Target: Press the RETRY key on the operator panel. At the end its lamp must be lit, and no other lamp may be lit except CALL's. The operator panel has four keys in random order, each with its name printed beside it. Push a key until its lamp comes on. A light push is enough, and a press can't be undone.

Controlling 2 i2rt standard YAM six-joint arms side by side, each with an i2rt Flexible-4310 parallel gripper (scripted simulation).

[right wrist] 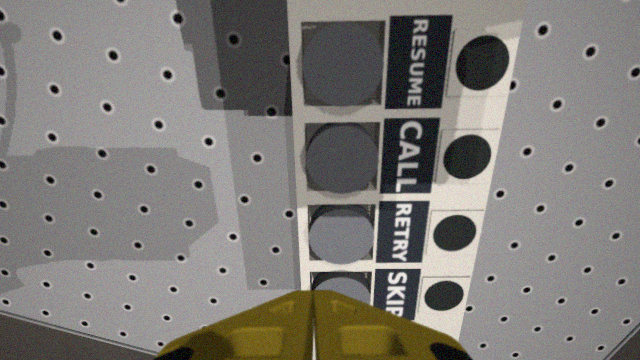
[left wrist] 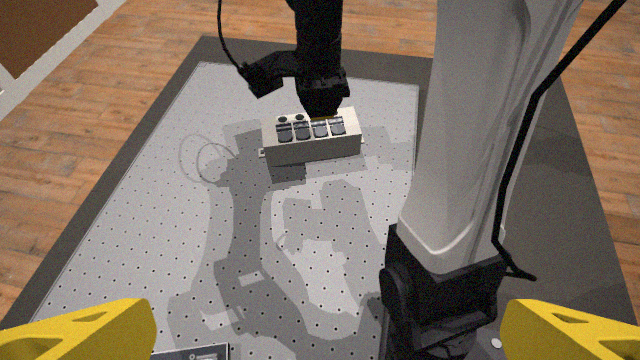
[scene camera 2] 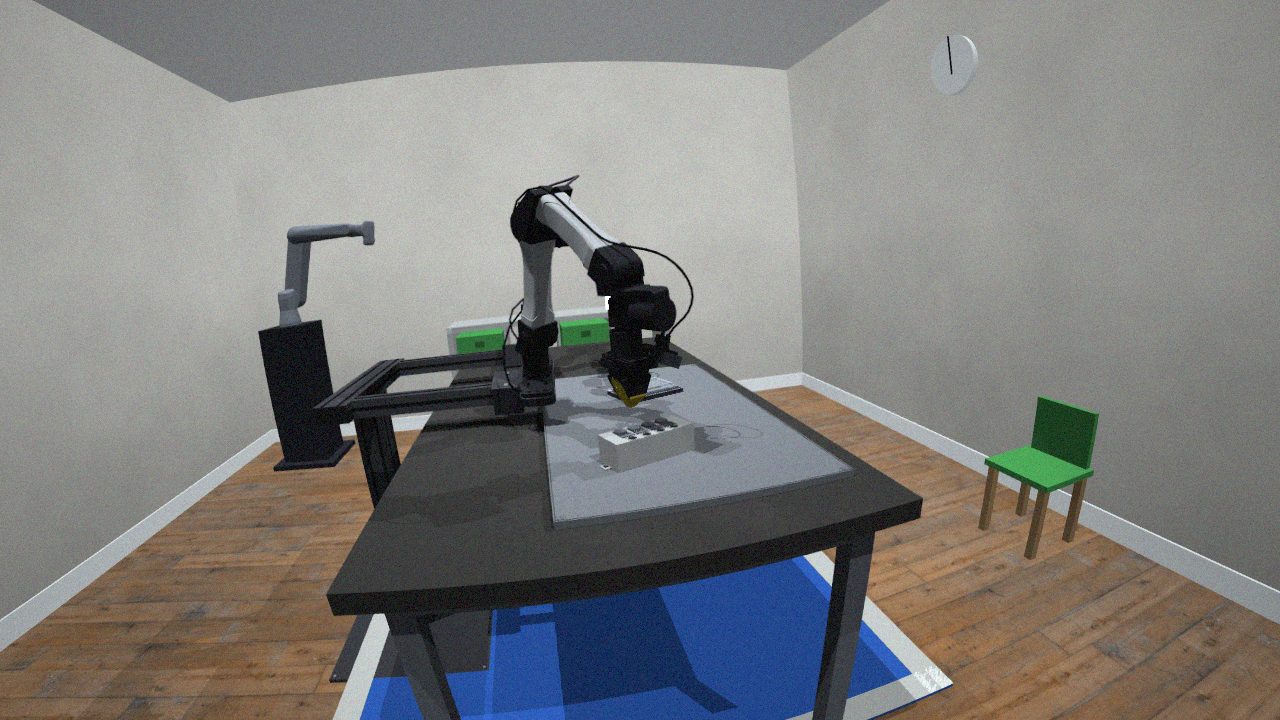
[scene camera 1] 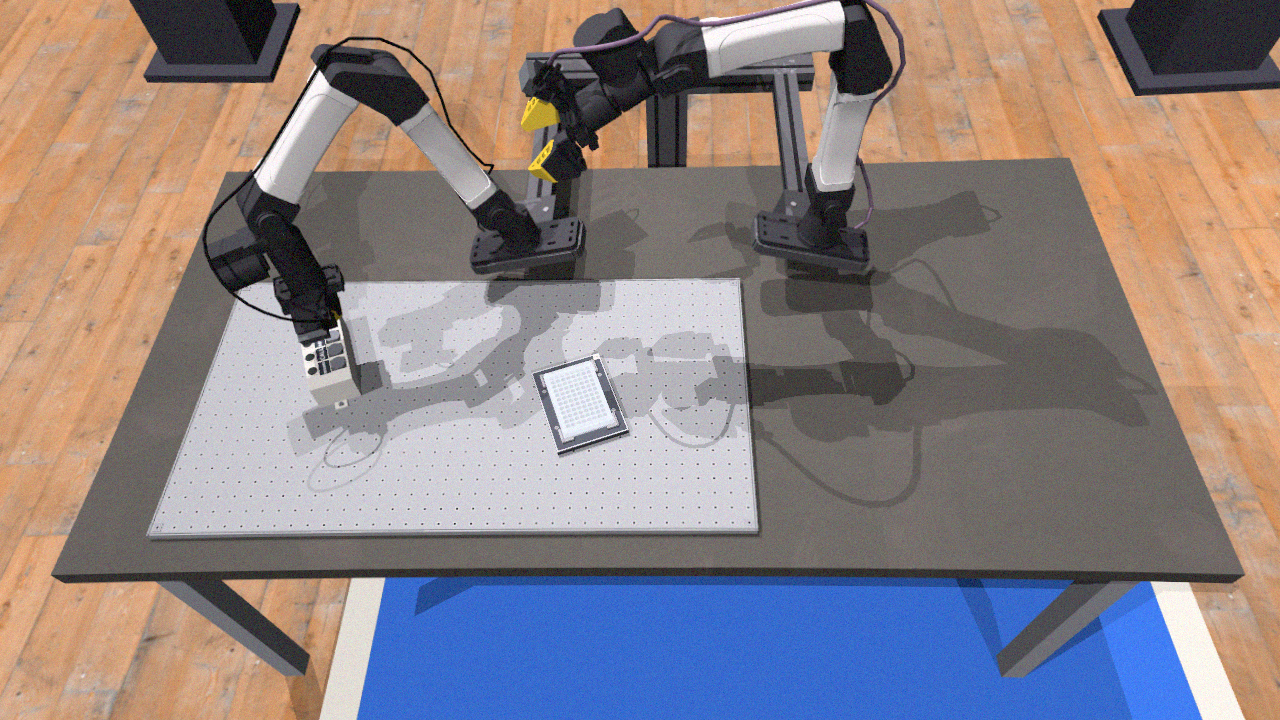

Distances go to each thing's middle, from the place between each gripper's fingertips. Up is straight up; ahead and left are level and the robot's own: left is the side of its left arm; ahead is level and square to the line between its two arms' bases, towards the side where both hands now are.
Now: the operator panel (scene camera 2: pixel 624 452) 6 cm below my right hand (scene camera 2: pixel 631 406) and 1 cm ahead of it. The rest, counted from my right hand: white gridded tray (scene camera 1: pixel 566 387): 41 cm to the left, 11 cm ahead, 8 cm below.
Right now the white gridded tray is 190 mm ahead of my left hand (scene camera 1: pixel 527 150), 40 mm to the left of it and 370 mm below it. Round my left hand: operator panel: 100 mm ahead, 370 mm to the right, 350 mm below.
